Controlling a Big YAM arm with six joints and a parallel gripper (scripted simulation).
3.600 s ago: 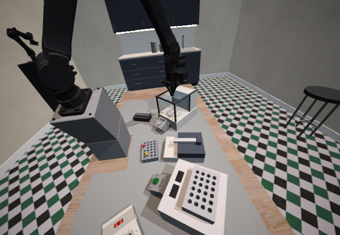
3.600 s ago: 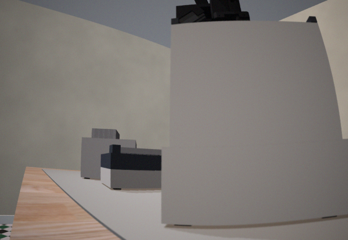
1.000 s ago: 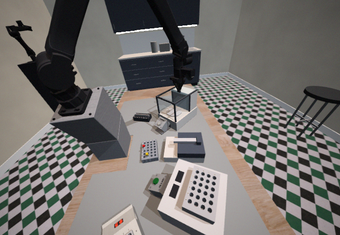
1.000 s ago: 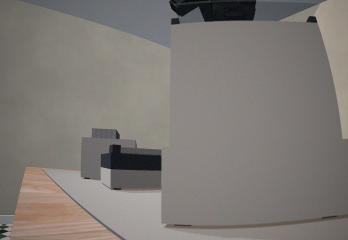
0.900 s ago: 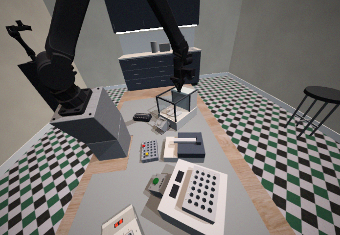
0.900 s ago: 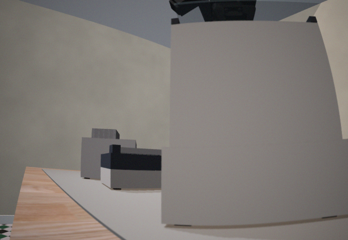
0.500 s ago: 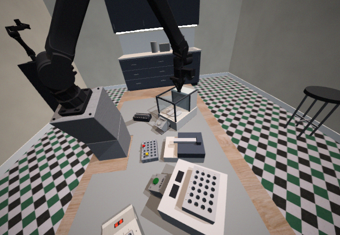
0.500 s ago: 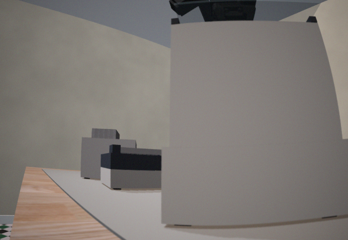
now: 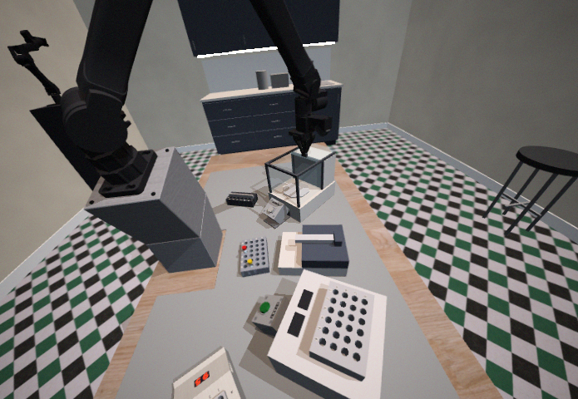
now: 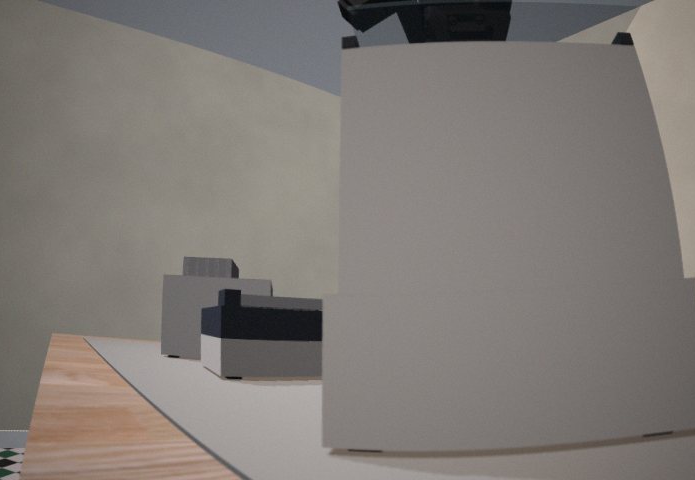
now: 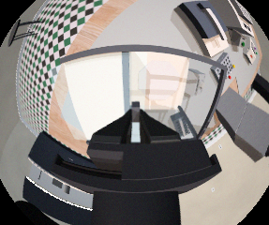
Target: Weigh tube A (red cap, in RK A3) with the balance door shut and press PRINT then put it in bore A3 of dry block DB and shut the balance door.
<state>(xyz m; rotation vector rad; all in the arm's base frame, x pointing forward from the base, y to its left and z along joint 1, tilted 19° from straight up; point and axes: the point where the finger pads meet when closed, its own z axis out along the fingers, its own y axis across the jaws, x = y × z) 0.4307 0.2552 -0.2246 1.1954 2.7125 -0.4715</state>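
The balance door is 2 cm to the left of my hand, 2 cm ahead of it and 1 cm below it. From my hand the other things lie so: magnet block 30 cm behind, 20 cm below, 2 cm to the left; then spectrophotometer 33 cm to the right, 16 cm below, 2 cm behind; then tube rack 30 cm to the right, 22 cm behind, 21 cm below.
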